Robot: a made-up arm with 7 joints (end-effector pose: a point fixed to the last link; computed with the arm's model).
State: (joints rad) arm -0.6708 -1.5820 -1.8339 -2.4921 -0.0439 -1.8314 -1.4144
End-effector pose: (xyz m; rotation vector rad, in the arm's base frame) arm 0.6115 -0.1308 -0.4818 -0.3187 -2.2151 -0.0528
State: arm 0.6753 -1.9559 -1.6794 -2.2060 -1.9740 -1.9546 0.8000
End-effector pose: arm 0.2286 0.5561 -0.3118 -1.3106 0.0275 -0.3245
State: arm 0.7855 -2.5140 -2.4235 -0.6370 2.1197 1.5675 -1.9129
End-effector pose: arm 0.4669 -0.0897 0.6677 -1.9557 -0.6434 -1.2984
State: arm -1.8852 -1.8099 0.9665 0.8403 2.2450 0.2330 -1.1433
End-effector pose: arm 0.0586 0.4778 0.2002 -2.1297 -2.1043 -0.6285
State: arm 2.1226 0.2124 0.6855 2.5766 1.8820 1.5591 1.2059
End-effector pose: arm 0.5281 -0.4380 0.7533 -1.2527 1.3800 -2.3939
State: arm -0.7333 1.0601 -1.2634 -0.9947 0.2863 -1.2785 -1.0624
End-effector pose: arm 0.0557 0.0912 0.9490 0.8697 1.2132 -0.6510
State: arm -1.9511 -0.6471 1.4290 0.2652 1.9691 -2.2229 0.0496
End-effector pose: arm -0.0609 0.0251 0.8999 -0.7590 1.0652 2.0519
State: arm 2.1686 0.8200 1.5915 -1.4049 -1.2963 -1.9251 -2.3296
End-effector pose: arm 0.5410 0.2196 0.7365 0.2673 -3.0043 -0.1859
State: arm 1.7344 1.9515 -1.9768 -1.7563 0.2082 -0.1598 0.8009
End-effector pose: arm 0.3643 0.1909 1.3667 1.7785 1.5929 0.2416
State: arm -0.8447 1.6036 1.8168 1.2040 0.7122 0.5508 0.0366
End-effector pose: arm 0.4326 0.0387 0.2587 -0.4665 0.7696 0.1136
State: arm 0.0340 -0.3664 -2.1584 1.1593 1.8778 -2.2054 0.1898
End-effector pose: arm 0.2526 0.3087 -0.5078 -0.4535 -1.9707 -0.0950
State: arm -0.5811 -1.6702 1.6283 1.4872 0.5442 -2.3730 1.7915
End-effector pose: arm -0.1060 0.5679 0.3566 -0.0663 0.7846 -0.8941
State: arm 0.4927 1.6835 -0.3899 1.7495 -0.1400 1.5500 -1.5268
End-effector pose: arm -0.1922 -0.9333 0.5581 -1.3278 1.5468 1.2833
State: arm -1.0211 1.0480 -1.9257 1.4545 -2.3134 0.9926 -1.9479
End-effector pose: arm -0.3072 0.9189 0.3826 0.2716 -0.1474 1.1736
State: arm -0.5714 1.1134 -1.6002 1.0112 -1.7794 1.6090 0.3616
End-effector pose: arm -0.1829 0.4011 0.2737 2.2198 1.3276 0.6474
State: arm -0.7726 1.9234 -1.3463 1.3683 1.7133 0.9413 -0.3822
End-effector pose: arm -0.6614 -0.2008 0.7967 -0.3102 0.5925 -2.7017
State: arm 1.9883 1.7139 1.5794 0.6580 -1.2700 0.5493 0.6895
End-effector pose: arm 0.4022 0.2551 0.2486 2.2536 1.0965 -1.2058
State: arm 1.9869 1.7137 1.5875 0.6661 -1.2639 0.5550 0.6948
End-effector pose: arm 0.3960 0.2564 0.2447 2.2625 1.0992 -1.2118
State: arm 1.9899 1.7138 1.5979 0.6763 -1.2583 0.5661 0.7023
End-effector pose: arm 0.3870 0.2602 0.2405 2.2721 1.1060 -1.2125
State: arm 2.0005 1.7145 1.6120 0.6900 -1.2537 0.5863 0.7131
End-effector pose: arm 0.3729 0.2684 0.2359 2.2825 1.1198 -1.2040
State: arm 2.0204 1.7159 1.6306 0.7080 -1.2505 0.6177 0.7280
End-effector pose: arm 0.3524 0.2812 0.2307 2.2940 1.1427 -1.1849
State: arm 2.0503 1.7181 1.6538 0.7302 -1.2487 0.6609 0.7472
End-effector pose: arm 0.3245 0.2979 0.2248 2.3063 1.1755 -1.1553
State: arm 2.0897 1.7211 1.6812 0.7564 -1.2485 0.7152 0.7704
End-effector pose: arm 0.2888 0.3168 0.2181 2.3193 1.2189 -1.1169
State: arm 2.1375 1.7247 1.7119 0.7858 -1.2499 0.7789 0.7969
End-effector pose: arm 0.2457 0.3356 0.2105 2.3324 1.2726 -1.0725
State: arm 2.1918 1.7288 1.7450 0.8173 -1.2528 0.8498 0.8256
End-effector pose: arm 0.1963 0.3521 0.2022 2.3448 1.3354 -1.0251
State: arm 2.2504 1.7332 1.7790 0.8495 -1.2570 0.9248 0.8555
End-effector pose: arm 0.1428 0.3641 0.1934 2.3557 1.4051 -0.9783
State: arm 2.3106 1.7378 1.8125 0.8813 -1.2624 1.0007 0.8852
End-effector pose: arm 0.0878 0.3706 0.1844 2.3644 1.4789 -0.9349
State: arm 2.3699 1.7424 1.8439 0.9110 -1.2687 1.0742 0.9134
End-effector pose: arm 0.0346 0.3713 0.1757 2.3704 1.5532 -0.8963
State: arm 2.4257 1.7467 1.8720 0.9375 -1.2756 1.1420 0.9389
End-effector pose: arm -0.0143 0.3674 0.1678 2.3733 1.6245 -0.8639
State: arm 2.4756 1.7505 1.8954 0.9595 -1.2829 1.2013 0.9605
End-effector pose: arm -0.0560 0.3605 0.1613 2.3736 1.6891 -0.8370
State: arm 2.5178 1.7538 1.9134 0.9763 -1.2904 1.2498 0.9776
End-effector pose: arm -0.0892 0.3528 0.1563 2.3715 1.7442 -0.8147
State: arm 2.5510 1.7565 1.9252 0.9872 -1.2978 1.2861 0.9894
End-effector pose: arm -0.1129 0.3464 0.1531 2.3678 1.7874 -0.7950
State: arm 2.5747 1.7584 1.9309 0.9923 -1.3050 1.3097 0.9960
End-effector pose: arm -0.1272 0.3426 0.1519 2.3632 1.8180 -0.7773
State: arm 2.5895 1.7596 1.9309 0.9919 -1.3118 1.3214 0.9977
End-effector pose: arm -0.1328 0.3420 0.1525 2.3580 1.8363 -0.7604
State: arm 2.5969 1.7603 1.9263 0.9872 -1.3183 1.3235 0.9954
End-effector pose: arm -0.1316 0.3444 0.1546 2.3527 1.8442 -0.7438
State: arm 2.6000 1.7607 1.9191 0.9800 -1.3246 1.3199 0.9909
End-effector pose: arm -0.1265 0.3484 0.1576 2.3470 1.8461 -0.7277
